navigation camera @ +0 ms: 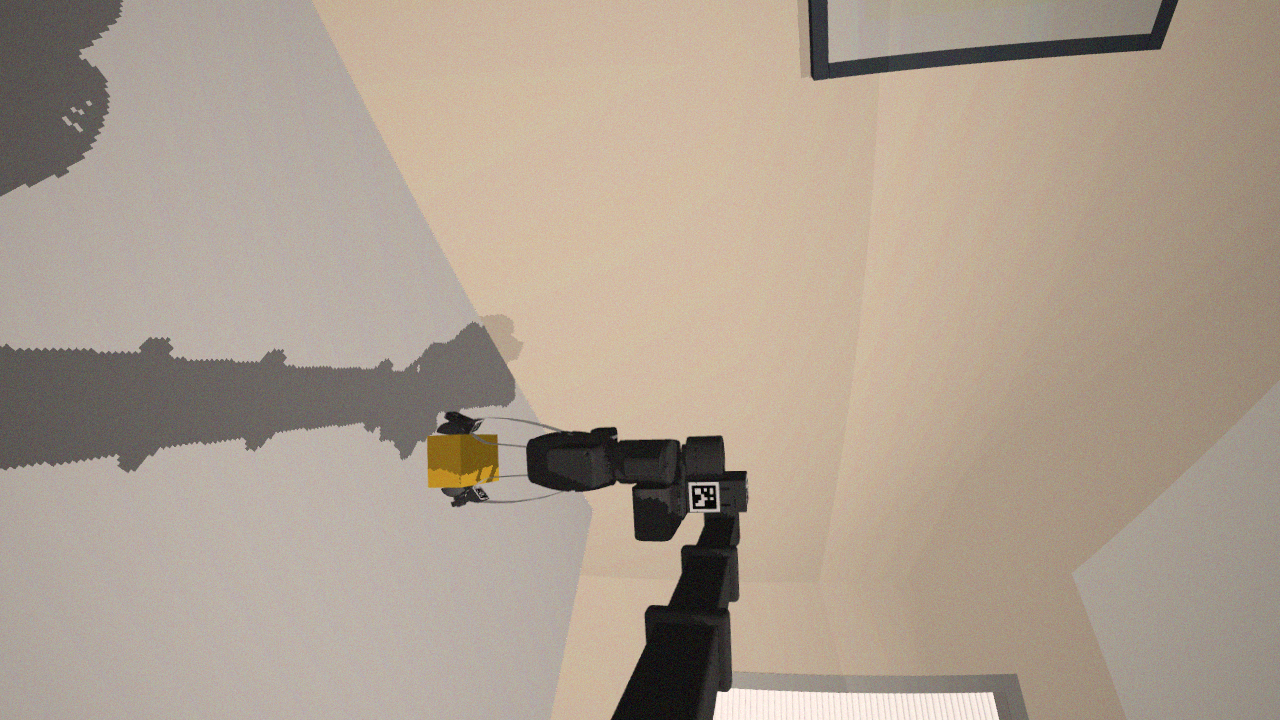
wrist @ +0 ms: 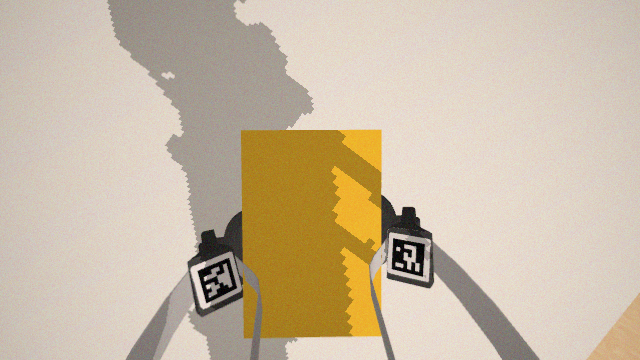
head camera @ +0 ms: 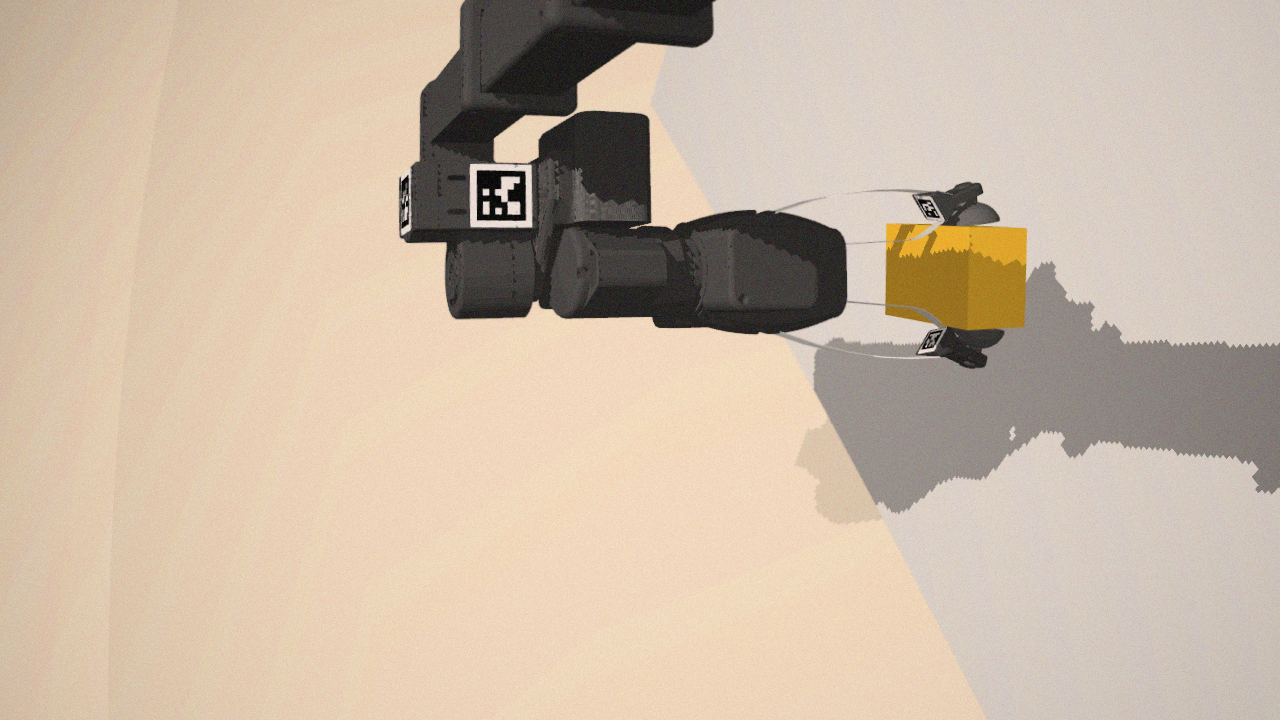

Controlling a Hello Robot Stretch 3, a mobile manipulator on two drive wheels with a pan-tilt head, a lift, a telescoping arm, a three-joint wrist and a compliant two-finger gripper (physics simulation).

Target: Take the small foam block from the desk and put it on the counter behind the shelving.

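Places are measured from the robot's base along level axes (x ahead, y left, z up), in millimetres.
Pixels of known places: gripper, fingertip midpoint: (navigation camera: pixel 443 459) (head camera: pixel 992 275).
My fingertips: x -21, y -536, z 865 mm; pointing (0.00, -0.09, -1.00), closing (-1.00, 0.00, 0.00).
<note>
Behind a point stands the place of what it marks.
The small foam block, a yellow box (head camera: pixel 926 284) @(x -15, y -542, z 915 mm) (navigation camera: pixel 444 458) @(x -14, y -498, z 896 mm) (wrist: pixel 295 175), sits squarely between the two fingertips in all three views. My gripper (head camera: pixel 977 275) @(x -21, y -536, z 865 mm) (navigation camera: pixel 459 459) @(x -21, y -536, z 865 mm) (wrist: pixel 310 225) @(x -21, y -536, z 865 mm) is shut on it, with a dark pad pressed against each side. The pale grey desk top (head camera: pixel 1127 134) @(x -127, y -537, z 721 mm) (navigation camera: pixel 223 223) @(x 252, y -348, z 721 mm) (wrist: pixel 500 100) lies beneath the block. The arm's shadow on it is offset from the gripper, and the block appears raised above the surface. The block's underside is hidden. The counter and the shelving cannot be made out in these views.
The desk's slanted edge runs under the gripper body, with tan floor (head camera: pixel 358 492) @(x 158, y -977, z 1213 mm) (navigation camera: pixel 671 223) @(x 321, y -797, z 1124 mm) (wrist: pixel 625 335) beyond it. In the navigation view, a dark-framed panel (navigation camera: pixel 984 59) @(x 441, y -630, z 1569 mm) is at the top right, a grey-framed bright ribbed panel (navigation camera: pixel 859 705) @(x -1113, y -1709, z 1551 mm) at the bottom, and a pale surface (navigation camera: pixel 1199 555) @(x -501, y -1416, z 2438 mm) at the right.
</note>
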